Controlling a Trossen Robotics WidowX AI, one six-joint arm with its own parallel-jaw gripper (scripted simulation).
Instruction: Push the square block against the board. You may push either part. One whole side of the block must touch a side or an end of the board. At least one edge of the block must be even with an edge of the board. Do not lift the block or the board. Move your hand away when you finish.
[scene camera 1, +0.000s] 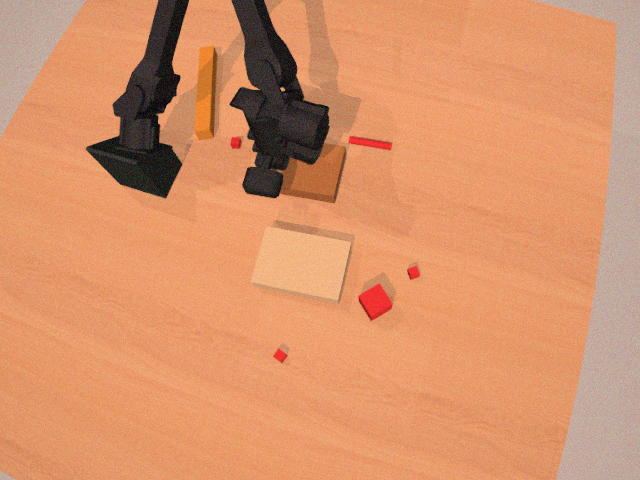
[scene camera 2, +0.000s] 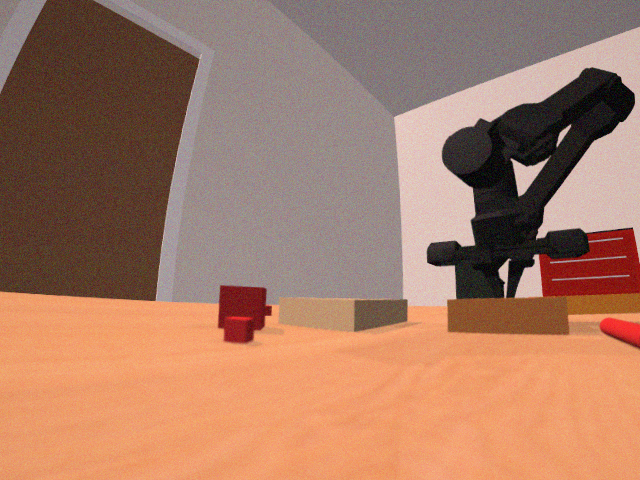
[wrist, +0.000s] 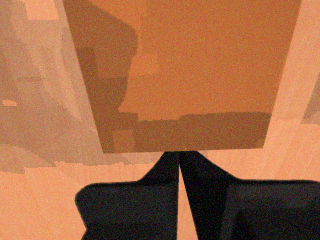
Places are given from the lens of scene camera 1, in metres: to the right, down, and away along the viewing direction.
my gripper (scene camera 1: 281, 168): -0.07, -0.13, 0.95
brown square block (scene camera 1: 320, 181): 0.00, -0.10, 0.90
pale tan board (scene camera 1: 305, 265): -0.02, 0.04, 0.85
long orange board (scene camera 1: 205, 101): -0.23, -0.28, 0.99
The marked spots on the pale tan board and the long orange board are 0.40 m apart.
